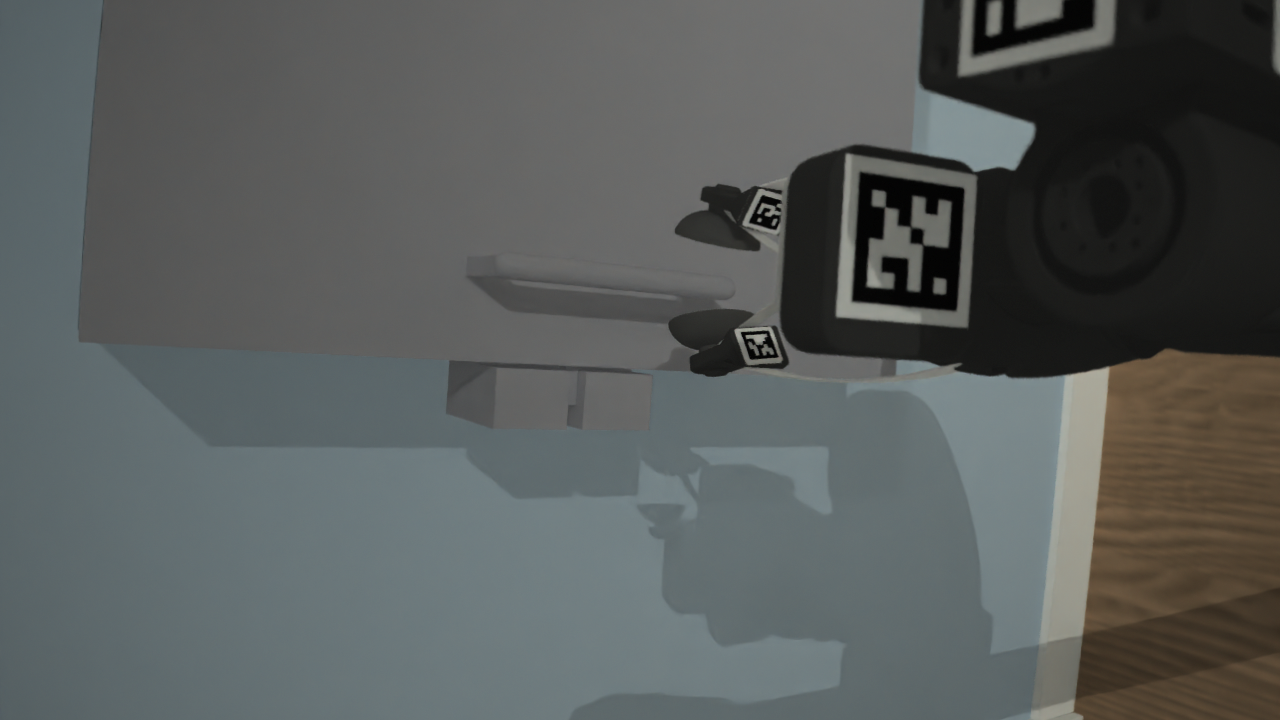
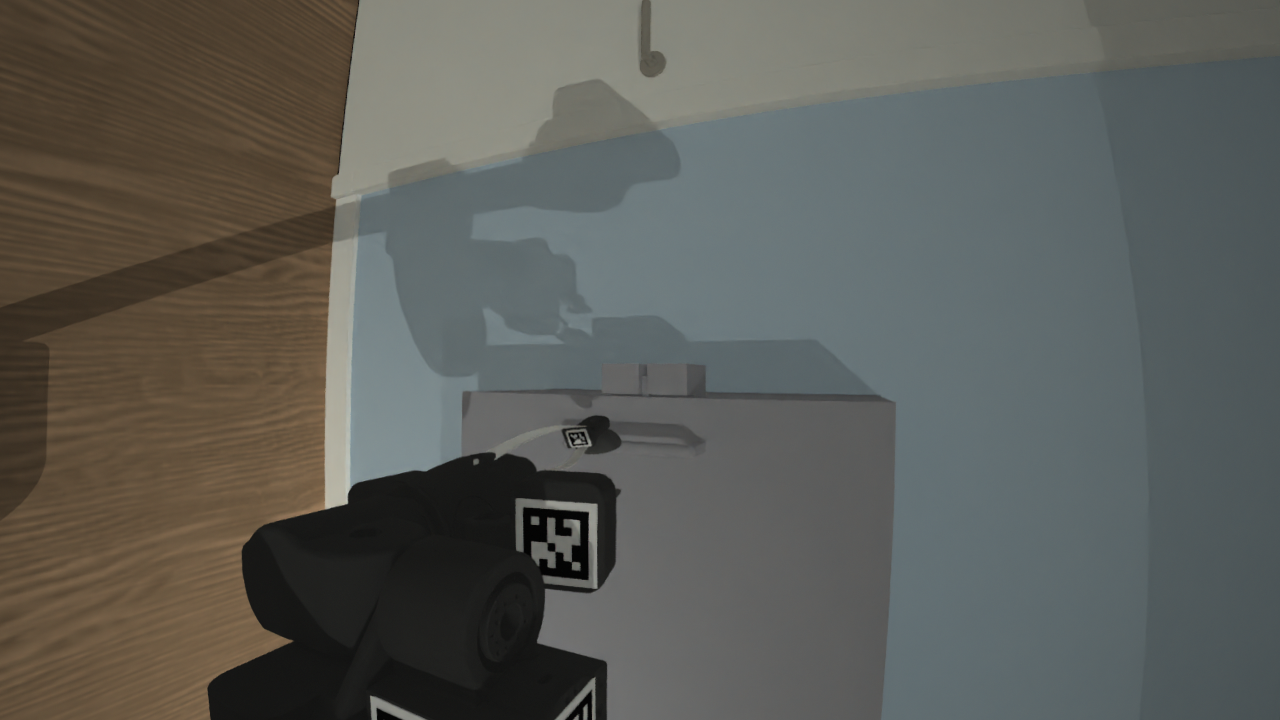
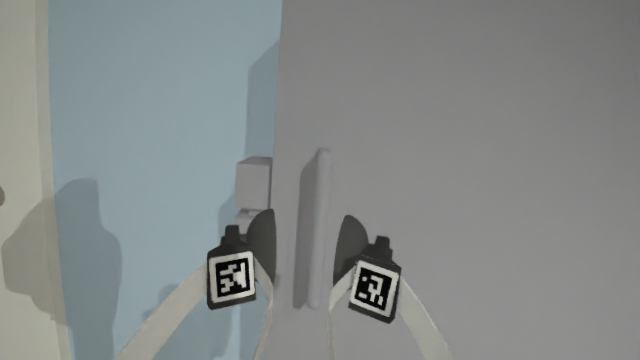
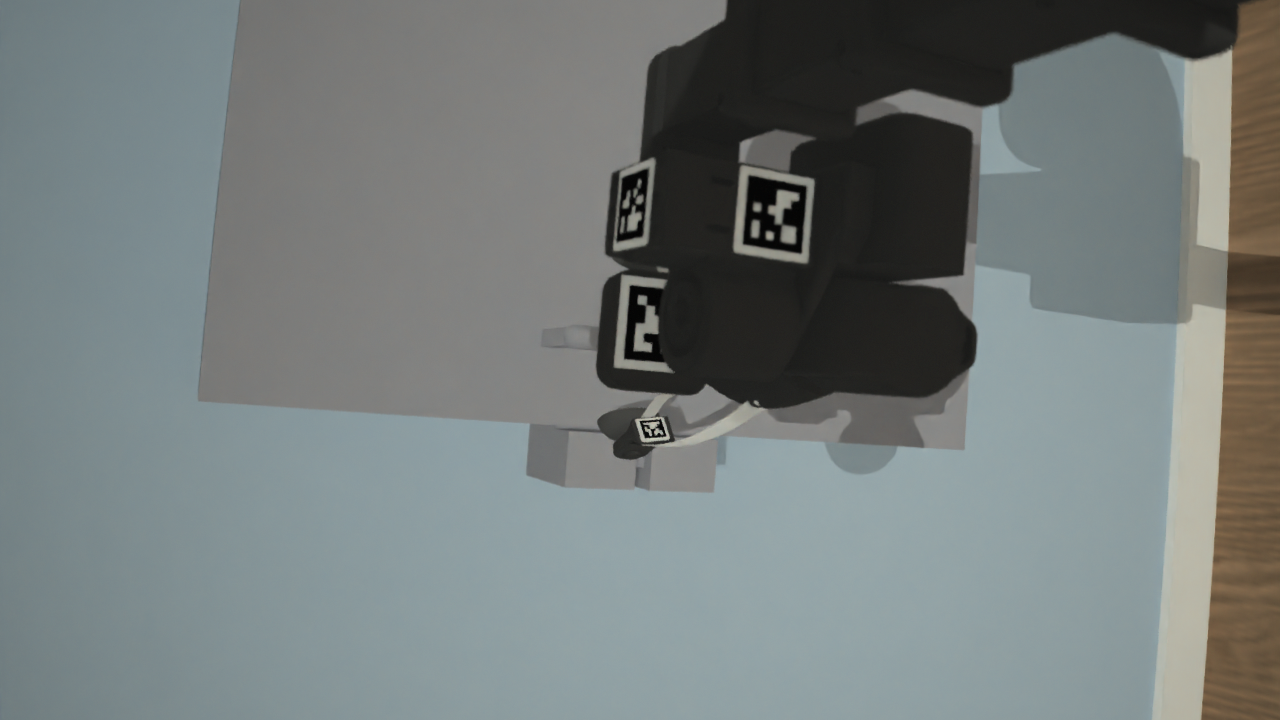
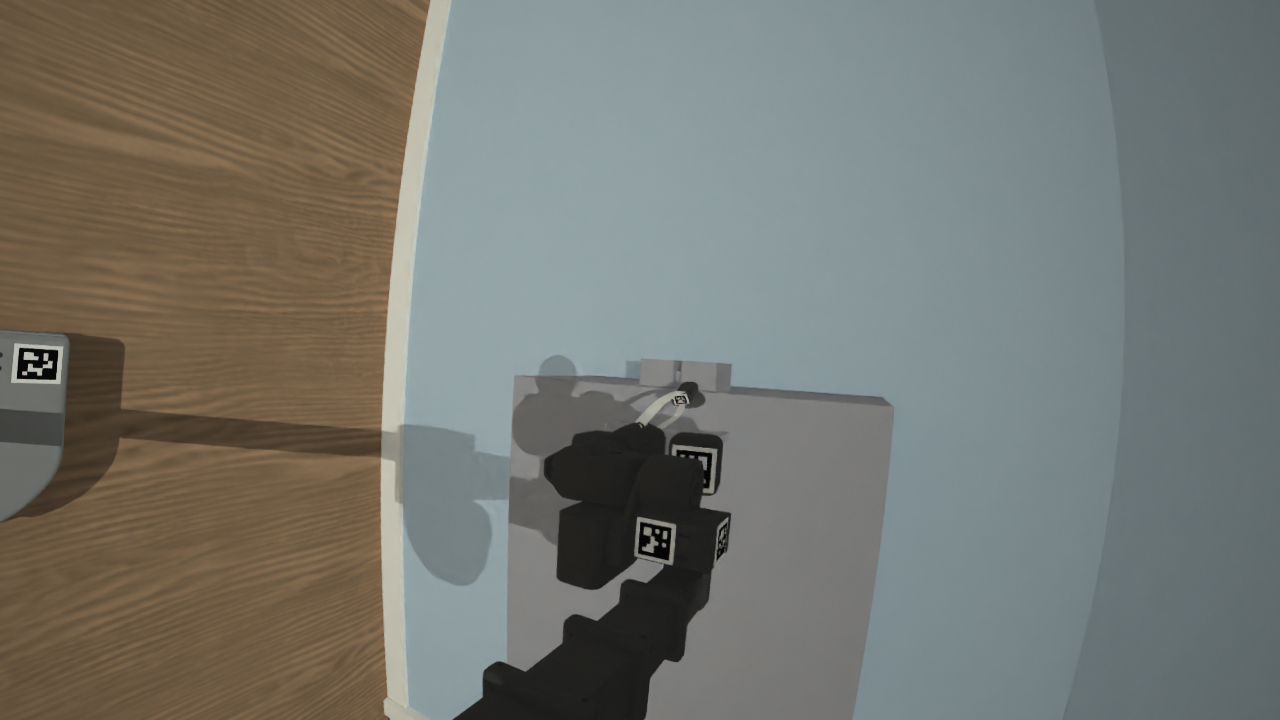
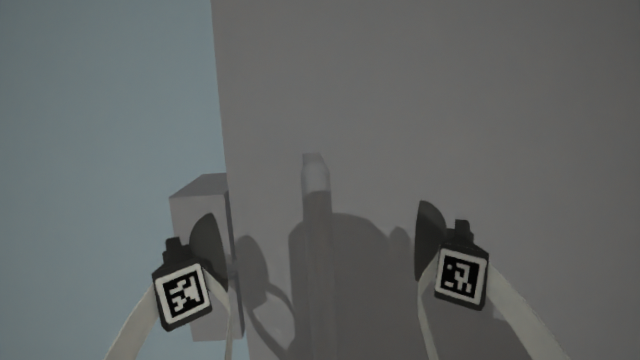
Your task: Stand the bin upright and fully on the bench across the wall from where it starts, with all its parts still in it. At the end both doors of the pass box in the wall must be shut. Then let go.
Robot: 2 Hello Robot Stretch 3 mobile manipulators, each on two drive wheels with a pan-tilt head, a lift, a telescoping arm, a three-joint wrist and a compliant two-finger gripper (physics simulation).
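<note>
On r1's side a grey pass box door (image 1: 358,179) (image 2: 760,555) (image 3: 475,150) lies parallel to the wall and looks shut. My r1 gripper (image 1: 714,279) (image 3: 306,245) is open, its fingertips on either side of the bar handle (image 1: 608,275) (image 3: 322,210), apart from it. On r2's side the other grey door (image 4: 384,223) (image 5: 796,537) (image 6: 475,125) also looks shut. My r2 gripper (image 6: 319,242) is open wide, with its handle (image 4: 572,337) (image 6: 316,172) between the fingers and not gripped. The bin, its parts and the benches do not show; the inside of the pass box is hidden.
Grey blocks (image 1: 528,396) (image 3: 252,185) (image 4: 599,458) (image 6: 200,220) stick out from the blue wall (image 1: 358,582) (image 4: 358,582) beside each door's edge. A pale panel (image 2: 805,44) with a small lever is near r1. A grey robot base (image 5: 26,483) stands on the wooden floor (image 5: 223,223).
</note>
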